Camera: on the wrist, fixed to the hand. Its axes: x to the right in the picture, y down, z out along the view.
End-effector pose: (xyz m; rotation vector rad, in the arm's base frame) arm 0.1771 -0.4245 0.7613 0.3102 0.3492 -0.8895
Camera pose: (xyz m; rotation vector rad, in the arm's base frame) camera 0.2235 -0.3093 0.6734 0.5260 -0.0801 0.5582
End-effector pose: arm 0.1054 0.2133 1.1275 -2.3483 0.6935 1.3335
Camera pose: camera 0.1258 0.0781 1.1943 1.1802 -2.2140 -1.3934
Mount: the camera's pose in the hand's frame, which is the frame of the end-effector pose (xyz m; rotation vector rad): -0.0165 0.0949 -0.1178 0.1282 -0.0870 1.5038
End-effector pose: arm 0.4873 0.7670 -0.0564 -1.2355 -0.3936 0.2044
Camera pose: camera 0.5249 0.6885 -0.1812 -1.1729 0.5544 1.5299
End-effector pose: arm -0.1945 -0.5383 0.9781 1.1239 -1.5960 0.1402
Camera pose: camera -0.1809 -0.4055 1.0511 -0.2115 -2.2069 1.1739
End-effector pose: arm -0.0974 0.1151 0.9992 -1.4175 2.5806 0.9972
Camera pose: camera -0.1294 0.0988 1.1471 -0.7141 -2.6844 -0.6167
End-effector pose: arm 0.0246 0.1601 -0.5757 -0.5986 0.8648 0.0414
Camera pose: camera -0.0946 0.1826 -0.6675 0.2837 1.0507 1.3448
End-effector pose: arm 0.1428 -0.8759 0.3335 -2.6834 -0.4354 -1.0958
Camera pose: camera 0.0884 -1.0032 0.3967 -1.9735 1.2476 -0.3945
